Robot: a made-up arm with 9 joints. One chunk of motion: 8 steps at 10 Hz.
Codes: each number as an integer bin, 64 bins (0 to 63) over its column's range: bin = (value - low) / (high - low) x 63, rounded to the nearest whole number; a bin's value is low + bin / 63 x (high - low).
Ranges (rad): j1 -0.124..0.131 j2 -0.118..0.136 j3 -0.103..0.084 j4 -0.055..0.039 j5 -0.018..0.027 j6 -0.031..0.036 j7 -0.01..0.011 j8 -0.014..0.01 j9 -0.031..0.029
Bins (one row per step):
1: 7 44 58 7 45 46 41 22 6
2: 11 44 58 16 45 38 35 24 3
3: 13 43 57 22 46 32 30 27 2
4: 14 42 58 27 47 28 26 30 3
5: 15 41 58 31 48 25 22 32 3
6: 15 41 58 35 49 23 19 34 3
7: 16 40 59 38 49 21 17 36 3
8: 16 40 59 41 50 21 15 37 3
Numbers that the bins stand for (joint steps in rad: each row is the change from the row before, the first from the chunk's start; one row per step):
1: -0.09567 0.05940 0.06916 -0.04456 0.01414 0.01792 0.00367 -0.00562 -0.02529
2: -0.07948 0.05940 0.06916 -0.03113 0.01414 0.00941 0.00167 -0.00486 -0.02814
3: -0.07138 0.05537 0.06619 -0.02217 0.01486 0.00303 0.00000 -0.00371 -0.02910
4: -0.06733 0.05133 0.06916 -0.01471 0.01557 -0.00122 -0.00133 -0.00257 -0.02814
5: -0.06329 0.04730 0.06916 -0.00875 0.01629 -0.00441 -0.00267 -0.00181 -0.02814
6: -0.06329 0.04730 0.06916 -0.00278 0.01700 -0.00654 -0.00367 -0.00105 -0.02814
7: -0.05924 0.04327 0.07213 0.00170 0.01700 -0.00867 -0.00433 -0.00029 -0.02814
8: -0.05924 0.04327 0.07213 0.00617 0.01771 -0.00867 -0.00500 0.00010 -0.02814

